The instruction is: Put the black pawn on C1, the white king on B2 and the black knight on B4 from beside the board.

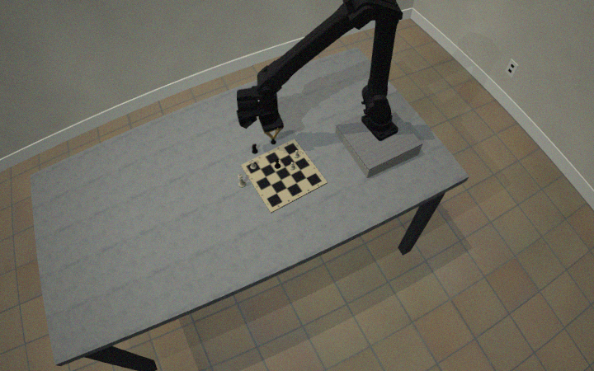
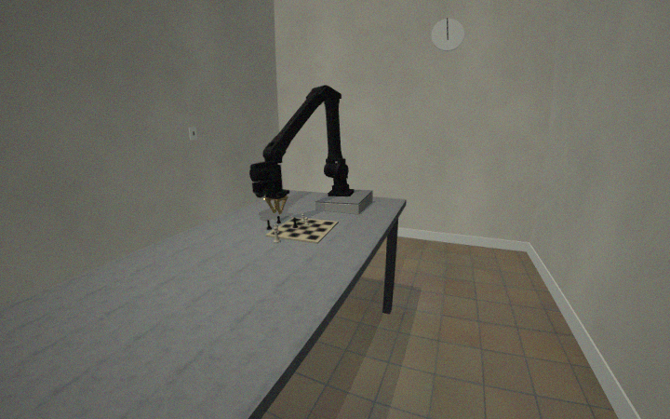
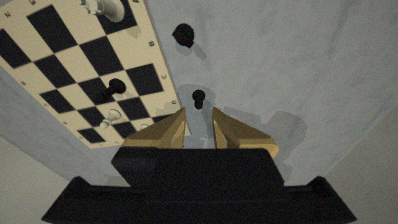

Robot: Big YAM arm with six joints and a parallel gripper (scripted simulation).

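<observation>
Now: hand 4 cm above the black pawn. The rest, counted from my hand: chessboard: 14 cm to the left, 5 cm below, 3 cm ahead; white king: 17 cm ahead, 11 cm to the left, 2 cm below; black chess piece: 11 cm to the left, 3 cm ahead, 2 cm below.
</observation>
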